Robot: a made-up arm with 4 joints. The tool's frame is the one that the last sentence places.
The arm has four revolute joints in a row. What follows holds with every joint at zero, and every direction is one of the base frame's. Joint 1 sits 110.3 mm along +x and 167.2 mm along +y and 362.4 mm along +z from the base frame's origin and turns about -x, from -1.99 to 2.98 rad. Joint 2 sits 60.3 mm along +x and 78.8 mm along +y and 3.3 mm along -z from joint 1 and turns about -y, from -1.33 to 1.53 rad. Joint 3 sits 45.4 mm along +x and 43.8 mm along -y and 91.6 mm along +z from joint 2 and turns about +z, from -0.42 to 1.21 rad. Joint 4 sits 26.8 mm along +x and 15.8 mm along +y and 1.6 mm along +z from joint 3 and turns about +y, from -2.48 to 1.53 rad. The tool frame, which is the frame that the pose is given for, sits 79.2 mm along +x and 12.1 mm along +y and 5.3 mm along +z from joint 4; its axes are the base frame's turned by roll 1.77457, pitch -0.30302 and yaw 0.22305 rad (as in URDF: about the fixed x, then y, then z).
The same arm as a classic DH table. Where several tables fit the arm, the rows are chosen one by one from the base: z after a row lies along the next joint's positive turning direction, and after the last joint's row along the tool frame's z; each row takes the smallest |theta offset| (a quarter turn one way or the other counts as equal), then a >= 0, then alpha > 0; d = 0 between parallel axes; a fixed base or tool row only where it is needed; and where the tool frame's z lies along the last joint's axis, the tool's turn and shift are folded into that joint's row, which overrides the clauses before.
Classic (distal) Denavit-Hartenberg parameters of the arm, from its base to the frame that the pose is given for. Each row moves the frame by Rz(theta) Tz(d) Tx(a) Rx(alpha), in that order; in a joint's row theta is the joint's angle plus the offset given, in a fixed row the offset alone. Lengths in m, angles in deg.
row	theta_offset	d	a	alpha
base (fixed)	90.00	0.3624	0.1672	-90.00
joint 1	90.00	-0.1706	0.0033	-90.00
joint 2	90.00	-0.0350	0.0454	-90.00
joint 3	0.00	0.0932	0.0268	-90.00
joint 4	-54.97	0.2009	0.0498	-160.34
tool (fixed)	-38.86	0.1837	0.0000	0.00
Joint limits (deg, base to tool): -114.02..170.74 -76.20..87.66 -24.06..69.33 -142.09..87.66

